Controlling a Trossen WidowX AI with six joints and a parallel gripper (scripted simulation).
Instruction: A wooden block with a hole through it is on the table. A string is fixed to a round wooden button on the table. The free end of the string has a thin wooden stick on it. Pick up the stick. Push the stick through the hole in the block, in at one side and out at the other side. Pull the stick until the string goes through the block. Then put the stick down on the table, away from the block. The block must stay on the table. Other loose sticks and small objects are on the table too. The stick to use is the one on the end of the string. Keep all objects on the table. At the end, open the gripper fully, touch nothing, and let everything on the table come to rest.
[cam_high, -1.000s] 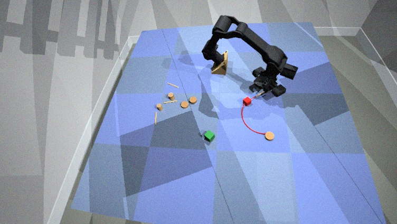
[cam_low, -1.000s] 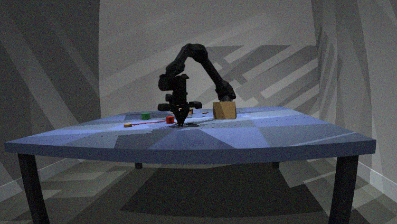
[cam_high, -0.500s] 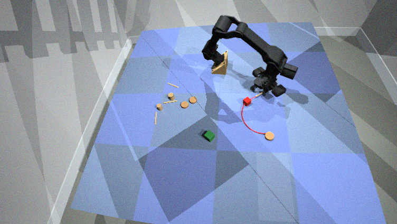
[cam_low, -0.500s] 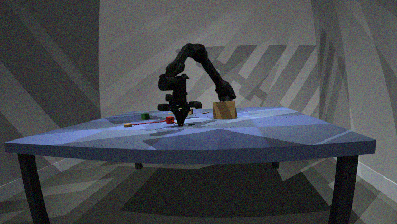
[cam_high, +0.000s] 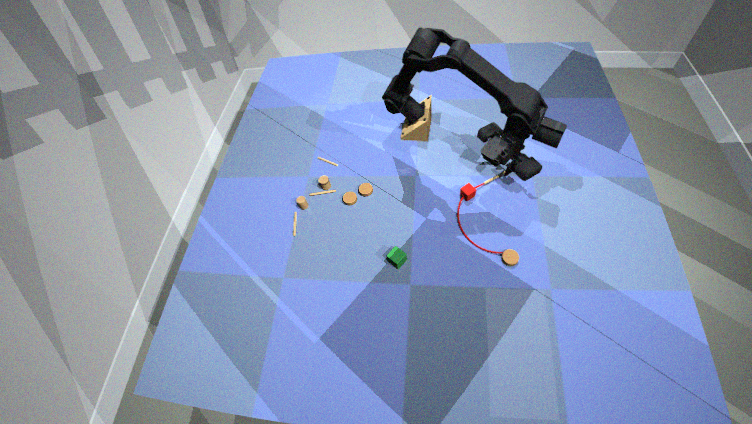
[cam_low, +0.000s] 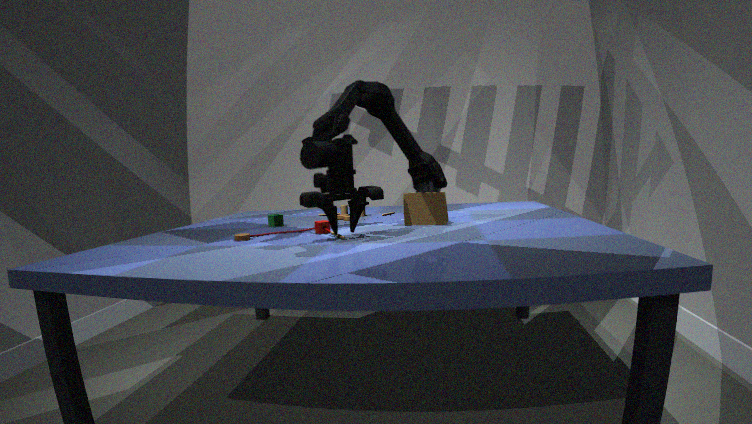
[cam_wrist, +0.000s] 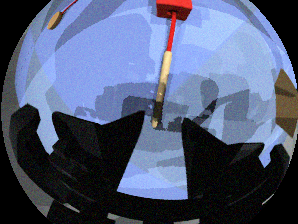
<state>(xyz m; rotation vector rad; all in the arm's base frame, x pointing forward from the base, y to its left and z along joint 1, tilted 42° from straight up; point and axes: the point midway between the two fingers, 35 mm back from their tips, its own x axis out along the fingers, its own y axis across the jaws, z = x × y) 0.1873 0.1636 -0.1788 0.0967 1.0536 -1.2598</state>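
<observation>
The thin wooden stick is 30 mm ahead of my gripper tip, 30 mm to the right of it and 10 mm below it. From my gripper tip the other things lie so: green cube: 270 mm ahead, 270 mm to the right, 10 mm above; then red cube: 80 mm ahead, 90 mm to the right; then round wooden button: 260 mm ahead.
</observation>
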